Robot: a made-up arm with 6 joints.
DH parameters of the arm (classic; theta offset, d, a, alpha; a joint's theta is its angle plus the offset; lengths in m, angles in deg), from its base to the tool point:
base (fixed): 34.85 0 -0.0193 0
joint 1: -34.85 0.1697 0.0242 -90
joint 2: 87.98 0 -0.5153 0
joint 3: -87.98 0.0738 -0.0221 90
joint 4: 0 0.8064 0.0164 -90
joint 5: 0 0.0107 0.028 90
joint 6: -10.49 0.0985 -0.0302 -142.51
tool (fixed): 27.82 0.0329 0 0
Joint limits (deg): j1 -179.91..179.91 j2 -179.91..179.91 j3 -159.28..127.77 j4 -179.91..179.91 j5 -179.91..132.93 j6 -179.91..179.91
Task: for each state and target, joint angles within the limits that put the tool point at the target. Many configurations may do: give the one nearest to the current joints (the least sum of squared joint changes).
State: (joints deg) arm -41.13 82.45 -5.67 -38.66 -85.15 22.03
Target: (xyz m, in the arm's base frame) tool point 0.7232 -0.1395 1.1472
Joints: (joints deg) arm -19.51 66.91 -44.98 -36.95 -92.85 23.85
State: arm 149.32 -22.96 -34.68 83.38 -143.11 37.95
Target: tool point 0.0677 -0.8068 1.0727
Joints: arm 100.14 -23.47 -27.44 82.42 -145.53 37.99
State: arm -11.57 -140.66 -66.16 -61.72 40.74 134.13
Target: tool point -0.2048 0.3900 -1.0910
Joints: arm -64.27 -141.02 -28.01 -56.93 23.33 127.49
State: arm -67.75 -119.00 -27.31 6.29 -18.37 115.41
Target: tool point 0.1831 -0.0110 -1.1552
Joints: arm -15.54 -162.93 -36.77 10.99 -14.84 114.26
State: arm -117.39 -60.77 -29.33 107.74 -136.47 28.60
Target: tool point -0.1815 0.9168 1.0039
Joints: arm -78.26 -42.34 -7.95 108.89 -120.72 26.33
